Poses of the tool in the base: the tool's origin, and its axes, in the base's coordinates. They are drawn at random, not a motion.
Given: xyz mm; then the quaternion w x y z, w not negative.
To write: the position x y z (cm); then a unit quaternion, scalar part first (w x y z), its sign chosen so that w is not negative. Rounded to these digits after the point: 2 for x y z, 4 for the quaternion.
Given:
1: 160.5 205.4 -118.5 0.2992 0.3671 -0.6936 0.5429
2: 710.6 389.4 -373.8 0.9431 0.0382 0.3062 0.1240
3: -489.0 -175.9 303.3 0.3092 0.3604 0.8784 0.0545
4: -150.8 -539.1 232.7 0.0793 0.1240 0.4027 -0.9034
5: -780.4 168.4 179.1 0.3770 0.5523 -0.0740 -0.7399
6: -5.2 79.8 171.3 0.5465 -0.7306 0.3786 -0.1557
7: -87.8 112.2 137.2 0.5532 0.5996 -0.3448 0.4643
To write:
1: 16.05 20.54 -11.85 0.2992 0.3671 -0.6936 0.5429
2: 71.06 38.94 -37.38 0.9431 0.0382 0.3062 0.1240
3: -48.90 -17.59 30.33 0.3092 0.3604 0.8784 0.0545
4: -15.08 -53.91 23.27 0.0793 0.1240 0.4027 -0.9034
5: -78.04 16.84 17.91 0.3770 0.5523 -0.0740 -0.7399
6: -0.52 7.98 17.13 0.5465 -0.7306 0.3786 -0.1557
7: -8.78 11.22 13.72 0.5532 0.5996 -0.3448 0.4643
